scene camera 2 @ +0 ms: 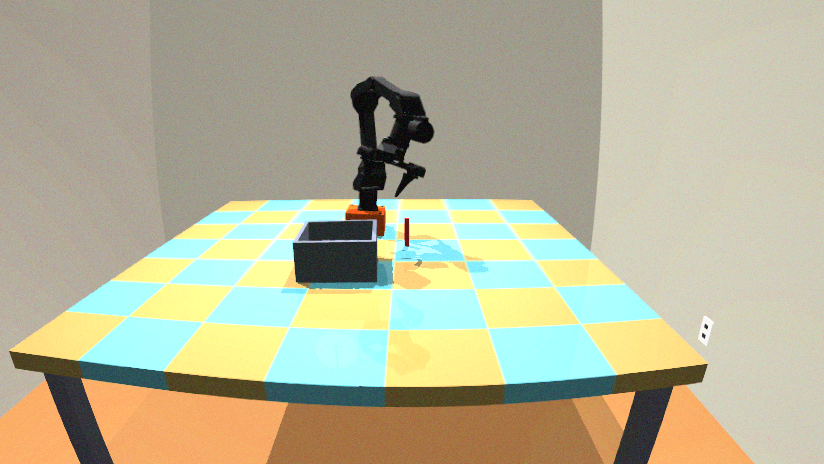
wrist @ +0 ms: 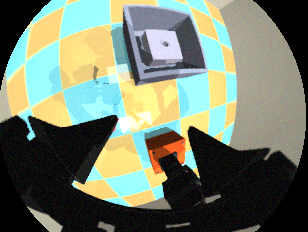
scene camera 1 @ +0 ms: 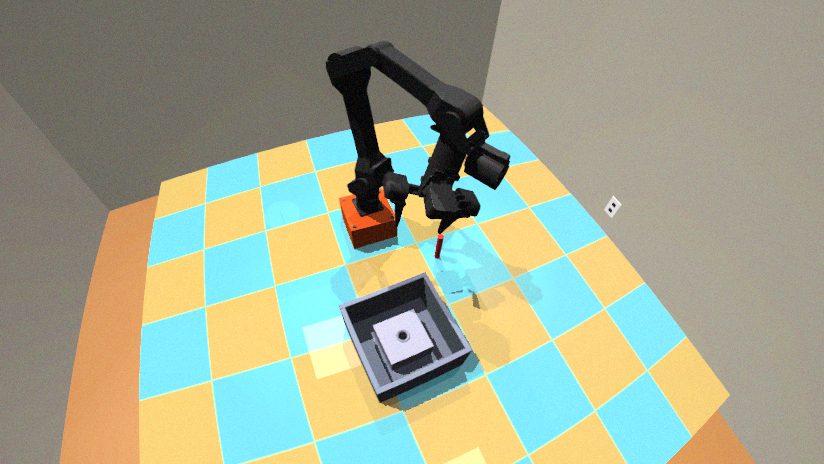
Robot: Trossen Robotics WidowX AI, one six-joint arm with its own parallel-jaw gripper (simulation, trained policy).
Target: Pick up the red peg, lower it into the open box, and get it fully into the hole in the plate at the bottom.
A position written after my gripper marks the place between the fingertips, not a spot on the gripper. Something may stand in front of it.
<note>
In view: my gripper (scene camera 1: 417, 229), a dark grey box (scene camera 1: 450, 349) and a pale grey plate (scene camera 1: 403, 339).
The dark grey box shows as well in the wrist view (wrist: 193, 63). The pale grey plate is seen too in the wrist view (wrist: 161, 48). My gripper shows as well in scene camera 2 (scene camera 2: 380, 191) and in the wrist view (wrist: 153, 124).
</note>
